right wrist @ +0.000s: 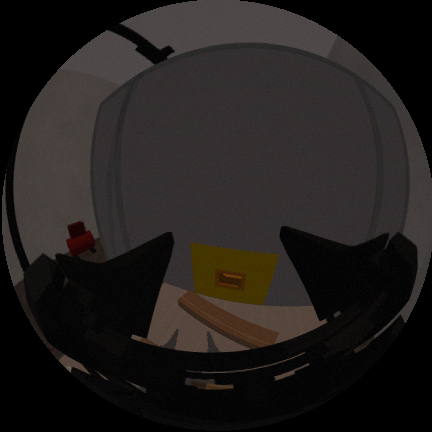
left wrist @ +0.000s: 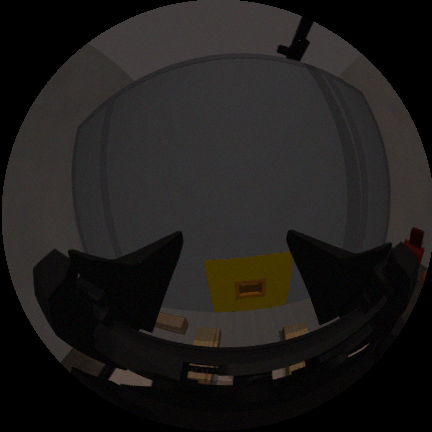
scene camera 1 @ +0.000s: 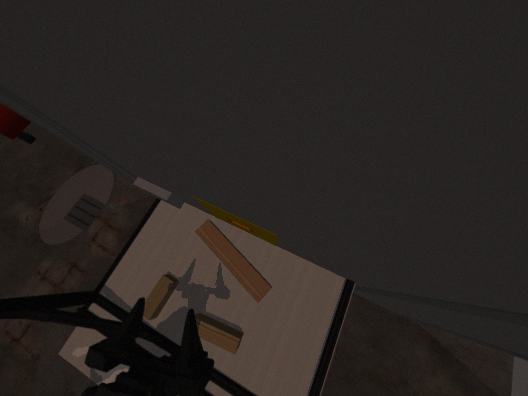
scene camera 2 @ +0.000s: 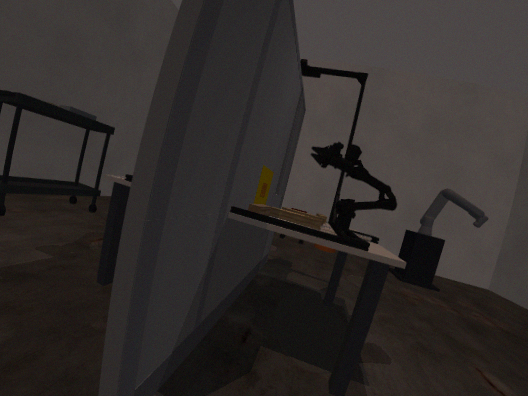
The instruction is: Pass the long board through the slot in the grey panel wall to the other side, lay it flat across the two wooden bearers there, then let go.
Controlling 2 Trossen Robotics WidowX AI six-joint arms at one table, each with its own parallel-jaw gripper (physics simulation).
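Places are measured from the left arm's base along level axes (x right, y ahead, z up), in millimetres.
Where they show: left gripper, fingertip midpoint: (left wrist: pixel 235 236) (scene camera 2: pixel 311 150); right gripper, fingertip midpoint: (right wrist: pixel 227 234) (scene camera 1: pixel 166 303); left arm's base, link origin: (scene camera 2: pixel 341 227).
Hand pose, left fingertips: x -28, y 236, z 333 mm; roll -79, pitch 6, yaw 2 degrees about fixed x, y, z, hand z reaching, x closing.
Observation:
Things, the pixels of their top centre, and the offset from my left fingertips.
- long board, top centre: (right wrist: pixel 223 319) (scene camera 1: pixel 231 258) dx +27, dy +349, dz -313 mm
- wooden block, top centre: (left wrist: pixel 161 317) (scene camera 2: pixel 261 205) dx -245, dy +118, dz -308 mm
The long board (scene camera 1: pixel 234 261) (right wrist: pixel 227 321) lies flat and slanted on the right arm's table, near the grey panel wall (scene camera 1: pixel 300 125) (scene camera 2: pixel 225 150) (left wrist: pixel 225 160) (right wrist: pixel 250 150). The slot shows in a yellow plate (scene camera 1: pixel 267 238) (scene camera 2: pixel 263 185) (left wrist: pixel 220 280) (right wrist: pixel 205 270) low on the wall. Two wooden bearers (left wrist: pixel 206 336) (left wrist: pixel 295 331) stand apart beyond the wall, partly hidden by the left gripper's body in the left wrist view. My right gripper (scene camera 1: pixel 166 305) (right wrist: pixel 227 234) is open and empty, back from the board and above the table. My left gripper (scene camera 2: pixel 313 152) (left wrist: pixel 235 236) is open and empty, above its table.
Two short wooden blocks (scene camera 1: pixel 161 297) (scene camera 1: pixel 220 334) lie on the right arm's table. Another wooden block (left wrist: pixel 171 322) lies left of the bearers. A black post with an overhead arm (scene camera 2: pixel 355 120) stands behind the left arm. A dark cart (scene camera 2: pixel 55 112) stands across the wall.

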